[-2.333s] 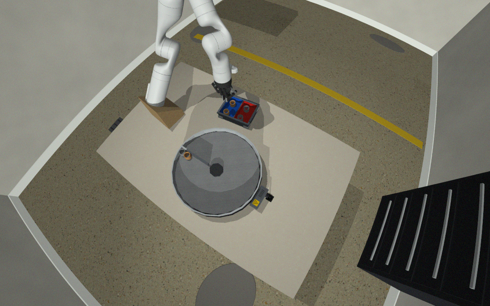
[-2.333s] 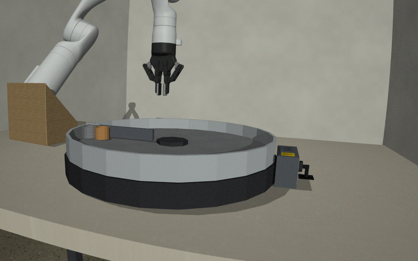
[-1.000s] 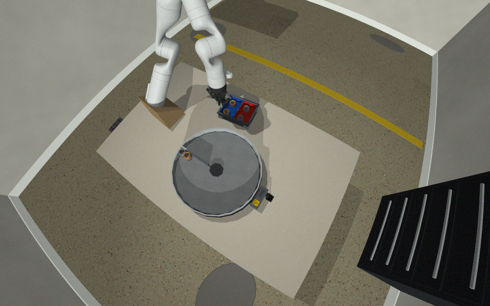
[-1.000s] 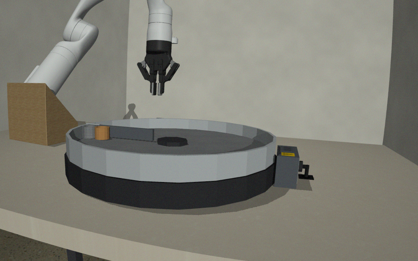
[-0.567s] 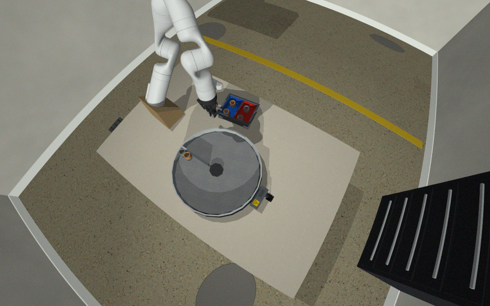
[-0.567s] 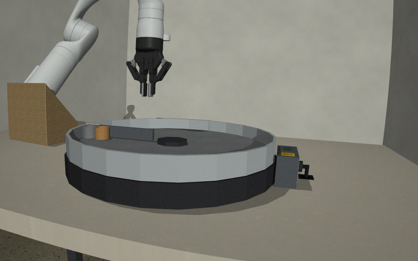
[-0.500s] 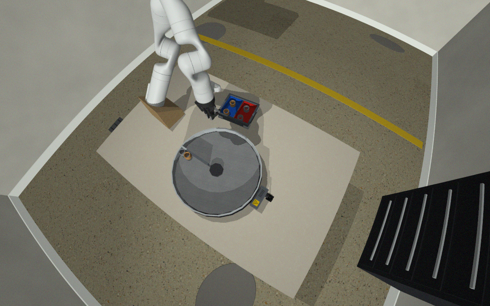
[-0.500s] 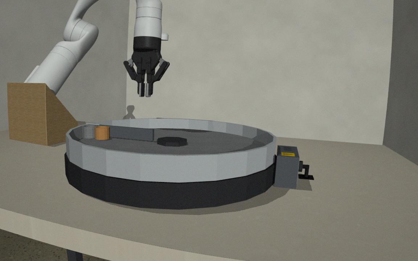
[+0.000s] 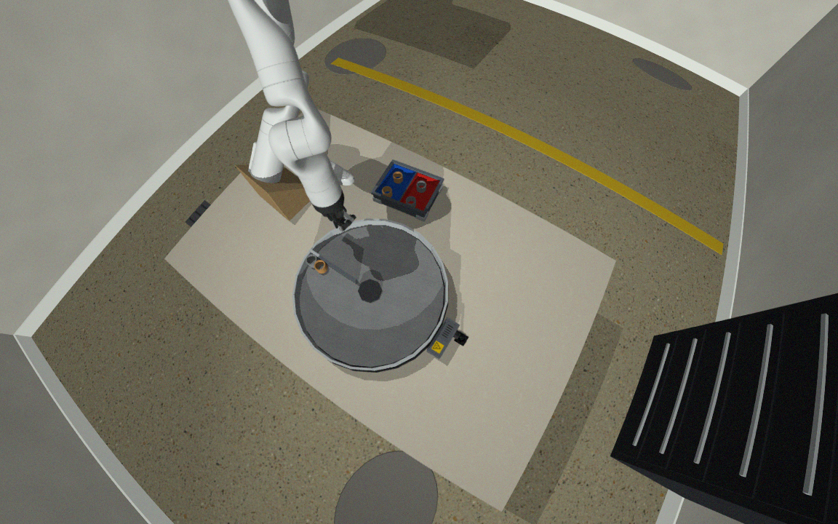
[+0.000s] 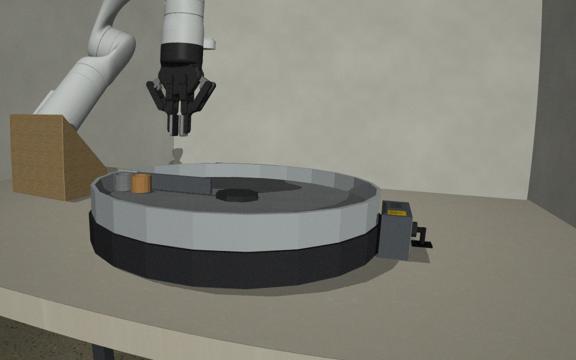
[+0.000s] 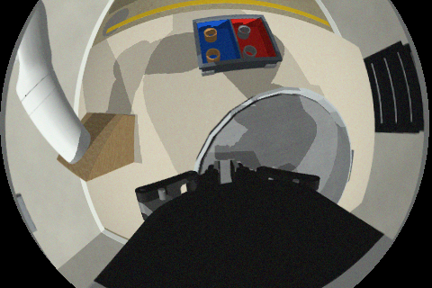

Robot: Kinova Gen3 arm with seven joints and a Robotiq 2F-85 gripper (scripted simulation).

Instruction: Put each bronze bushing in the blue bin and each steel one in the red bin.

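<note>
The grey turntable lies 14 cm ahead of my hand, 10 cm to the right of it and 10 cm below it.
</note>
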